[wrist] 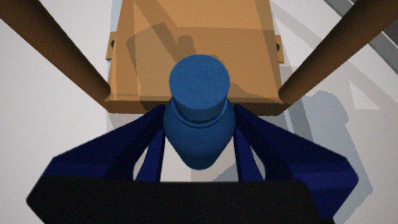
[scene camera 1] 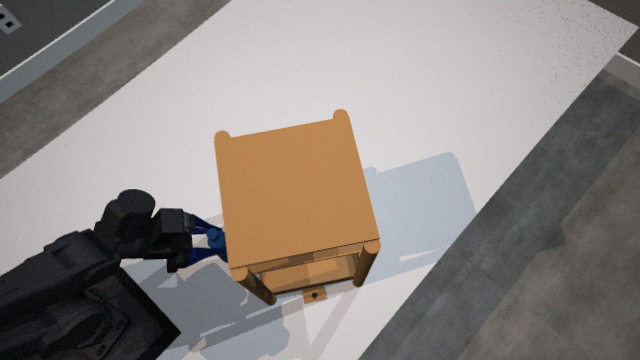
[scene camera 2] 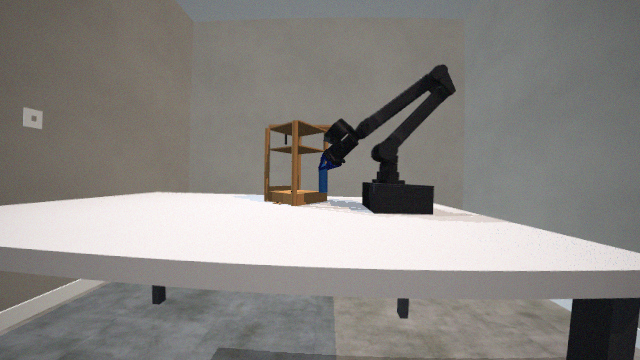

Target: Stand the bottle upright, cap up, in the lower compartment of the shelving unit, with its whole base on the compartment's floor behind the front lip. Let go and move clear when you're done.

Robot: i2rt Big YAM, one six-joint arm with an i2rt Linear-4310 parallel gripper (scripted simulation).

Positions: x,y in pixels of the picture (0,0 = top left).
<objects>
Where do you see a bottle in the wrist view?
At 199,121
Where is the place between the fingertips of my gripper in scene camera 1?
At 222,240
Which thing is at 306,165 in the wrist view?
My gripper.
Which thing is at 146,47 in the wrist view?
A wooden shelving unit.
</objects>
